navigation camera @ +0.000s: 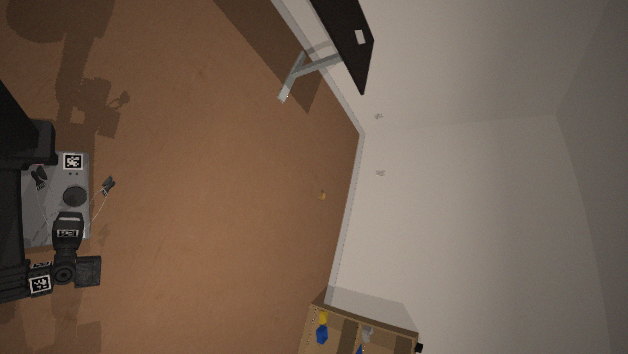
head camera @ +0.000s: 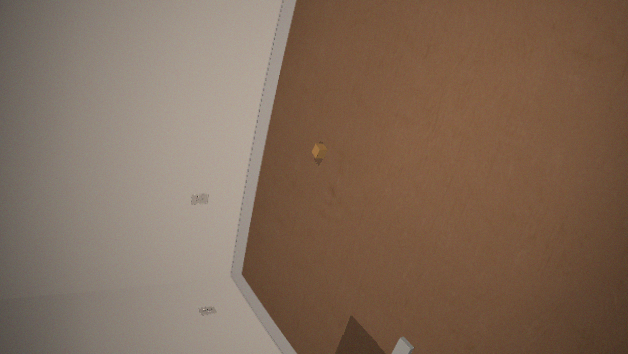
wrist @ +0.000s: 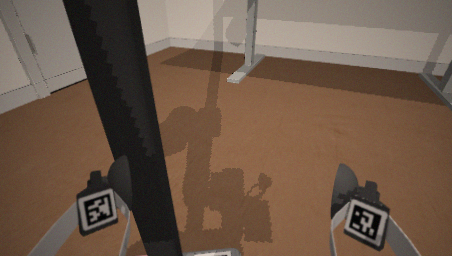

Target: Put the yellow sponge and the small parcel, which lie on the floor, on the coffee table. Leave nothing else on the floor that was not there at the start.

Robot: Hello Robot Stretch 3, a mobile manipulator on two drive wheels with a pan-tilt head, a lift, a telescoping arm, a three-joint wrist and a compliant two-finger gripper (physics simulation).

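Seen in the pictures: gripper, fingertip midpoint: (navigation camera: pixel 78 171); robot's base, link origin: (navigation camera: pixel 74 194).
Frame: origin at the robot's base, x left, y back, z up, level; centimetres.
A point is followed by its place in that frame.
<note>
A small orange-yellow box (head camera: pixel 319 150) @(x -12.9, y -186.1, z 4.7 cm) (navigation camera: pixel 322 195) @(x -11.9, y -187.5, z 4.4 cm), which looks like the small parcel, lies on the brown floor near the wall. It is small in both views, so its details are hard to tell. My gripper (navigation camera: pixel 73 180) @(x 8.3, y -1.5, z 40.8 cm) (wrist: pixel 231 178) @(x 8.3, y -1.5, z 40.8 cm) is open, with its two fingers wide apart and nothing between them. In the navigation camera view it is over my grey base at the left, far from the box. I cannot make out the yellow sponge on the floor, and the coffee table does not show in these views.
A dark-topped desk (navigation camera: pixel 345 40) @(x 93.1, y -113.4, z 72.1 cm) stands along the wall; its grey foot (head camera: pixel 402 346) (navigation camera: pixel 283 95) (wrist: pixel 235 79) reaches onto the floor. A wooden shelf unit (navigation camera: pixel 370 321) @(x -132.1, y -180.3, z 62.5 cm) holds yellow, blue and grey things. My black mast (wrist: pixel 127 110) crosses the wrist view.
</note>
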